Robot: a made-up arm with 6 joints.
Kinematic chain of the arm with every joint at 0, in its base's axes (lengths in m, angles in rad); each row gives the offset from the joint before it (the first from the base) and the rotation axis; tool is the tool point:
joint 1: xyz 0 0 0.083 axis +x
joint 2: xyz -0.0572 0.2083 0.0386 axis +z
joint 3: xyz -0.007 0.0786 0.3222 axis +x
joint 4: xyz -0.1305 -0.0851 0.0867 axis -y
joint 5: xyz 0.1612 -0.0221 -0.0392 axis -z
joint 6: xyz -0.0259 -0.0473 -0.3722 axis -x
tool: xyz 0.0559 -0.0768 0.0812
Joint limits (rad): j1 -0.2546..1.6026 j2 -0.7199..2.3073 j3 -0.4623..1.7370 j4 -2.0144..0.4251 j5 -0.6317..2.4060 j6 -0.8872..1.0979
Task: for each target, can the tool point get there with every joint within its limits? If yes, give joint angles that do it. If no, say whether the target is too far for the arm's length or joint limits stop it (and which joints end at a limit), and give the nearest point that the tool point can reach.
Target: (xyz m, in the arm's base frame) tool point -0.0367 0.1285 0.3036
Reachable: yes | joints 0.5000 0.5047 0.3149 0.1434 1.3680 0.7379
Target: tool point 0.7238 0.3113 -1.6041
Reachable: no: too far | nearest point 0.1872 -0.1314 -0.3091 | short by 1.470 m
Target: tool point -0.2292 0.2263 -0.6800
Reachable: no: joint limits stop it (at a limit: joint 1, joint 3, joint 4, joint 6) | nearest point -0.1644 -0.0893 -0.3216 | short by 0.482 m
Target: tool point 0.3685 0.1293 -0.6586
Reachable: no: joint limits stop it (at a limit: joint 1, joint 3, joint 4, joint 6) | nearest point 0.2017 -0.1137 -0.2924 | short by 0.470 m
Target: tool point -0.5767 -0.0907 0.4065
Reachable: yes | joints 0.5711 -0.0392 0.6038 -1.6520 1.1733 -0.4906
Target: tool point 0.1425 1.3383 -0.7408
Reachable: no: too far | nearest point -0.0470 0.7493 -0.0166 | short by 0.953 m
